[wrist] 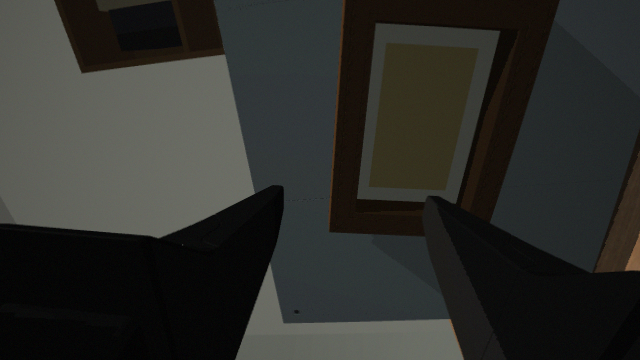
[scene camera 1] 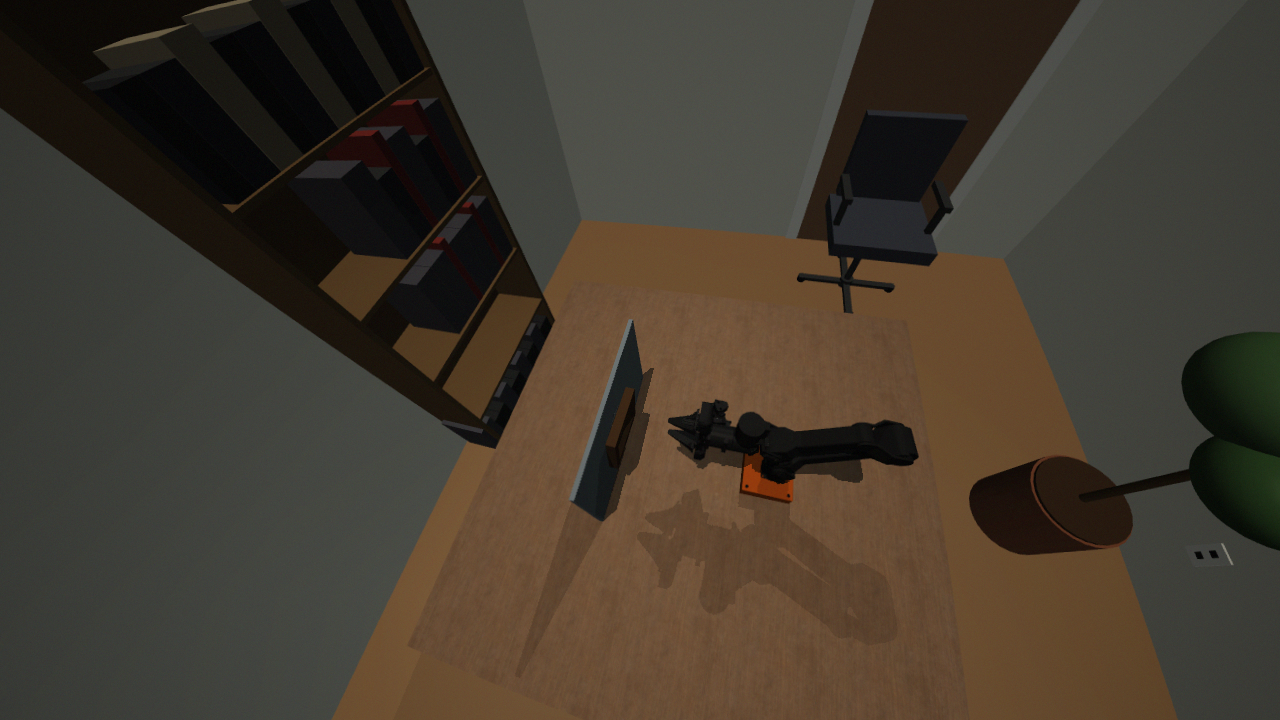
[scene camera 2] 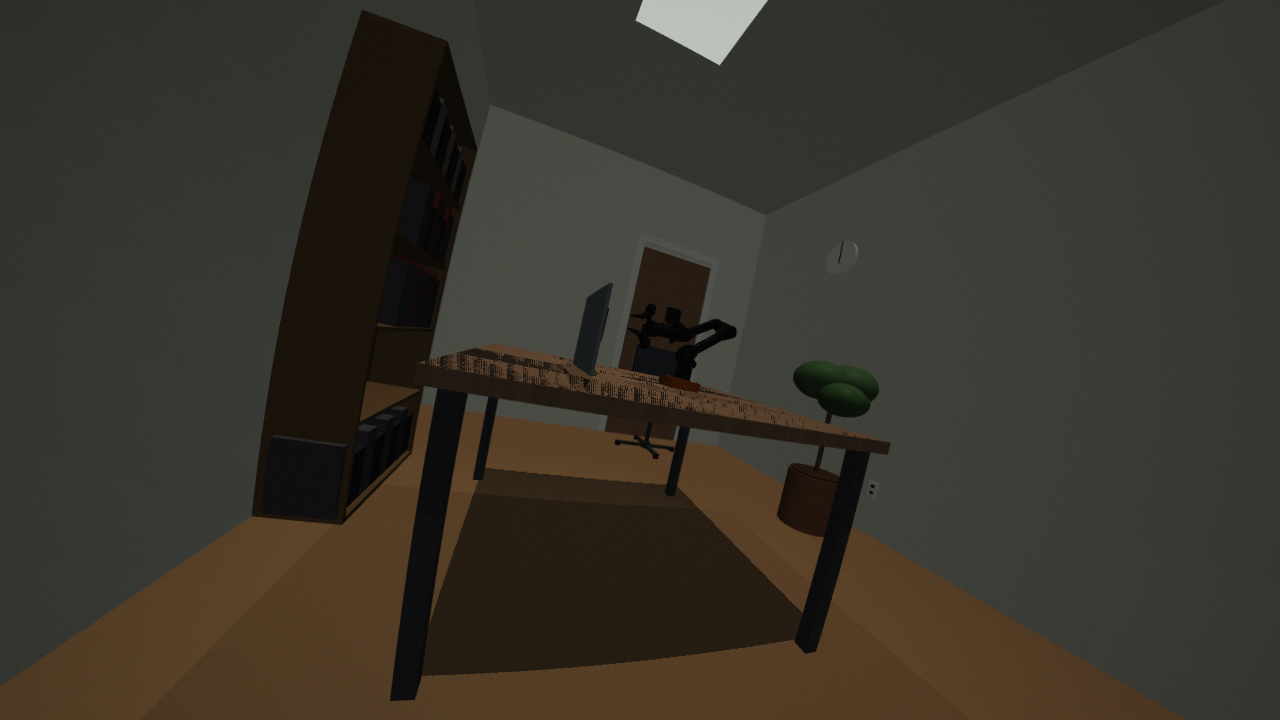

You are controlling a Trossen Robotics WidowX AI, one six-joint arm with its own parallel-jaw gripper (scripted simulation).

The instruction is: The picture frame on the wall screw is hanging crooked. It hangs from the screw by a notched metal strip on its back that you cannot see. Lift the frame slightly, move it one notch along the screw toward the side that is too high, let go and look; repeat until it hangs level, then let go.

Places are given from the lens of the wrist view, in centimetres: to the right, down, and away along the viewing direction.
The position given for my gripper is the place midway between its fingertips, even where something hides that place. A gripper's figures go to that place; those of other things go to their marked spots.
my gripper (wrist: 353, 202): 1, 1, 12
picture frame (wrist: 427, 105): 8, -6, 23
grey wall panel (wrist: 283, 68): -3, -8, 23
